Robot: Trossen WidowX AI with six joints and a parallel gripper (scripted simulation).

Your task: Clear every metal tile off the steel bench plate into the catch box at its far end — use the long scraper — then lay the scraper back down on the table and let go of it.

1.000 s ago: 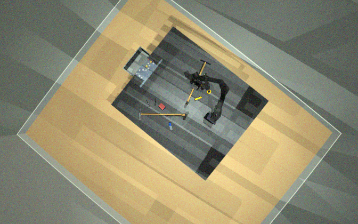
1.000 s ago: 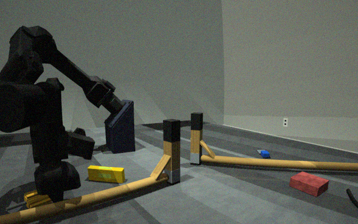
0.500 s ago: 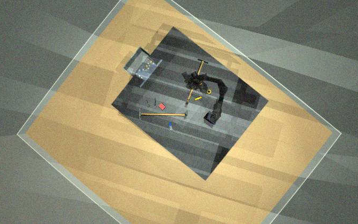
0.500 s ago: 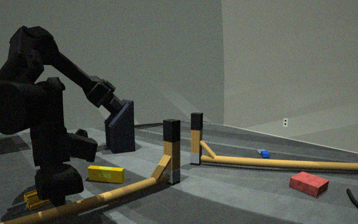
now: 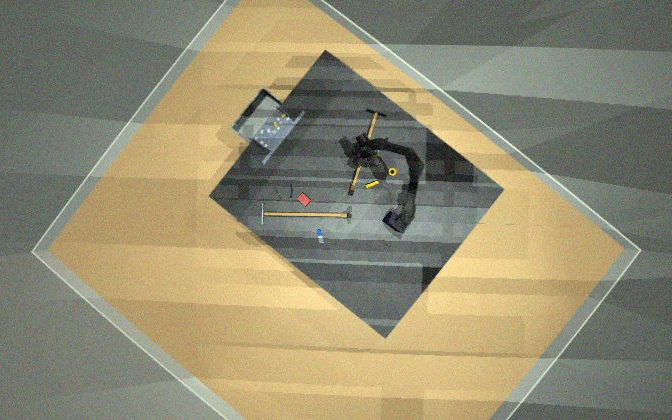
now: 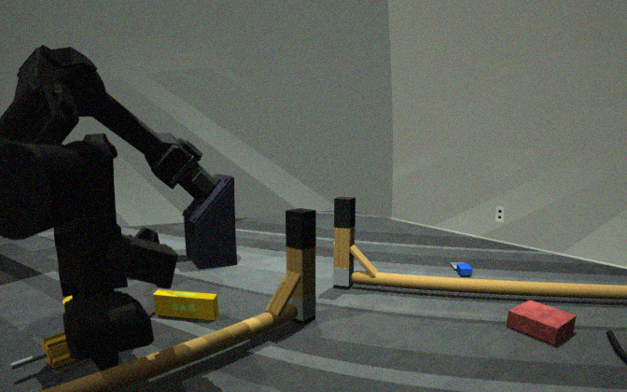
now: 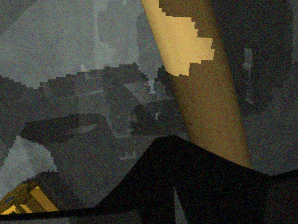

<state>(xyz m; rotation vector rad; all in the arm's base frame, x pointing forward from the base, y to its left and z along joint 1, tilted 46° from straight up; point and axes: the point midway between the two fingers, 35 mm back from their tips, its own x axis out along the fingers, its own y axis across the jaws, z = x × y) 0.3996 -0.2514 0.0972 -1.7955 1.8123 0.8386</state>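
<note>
Right now the scraper is 5 cm above my gripper tip, 3 cm ahead of it and 2 cm to the right of it. From my gripper tip the other things lie so: yellow-handled screwdriver 6 cm behind, 5 cm to the right; yellow tape ring 20 cm behind, 3 cm to the right; yellow level 13 cm behind, 11 cm to the left, 1 cm above.
</note>
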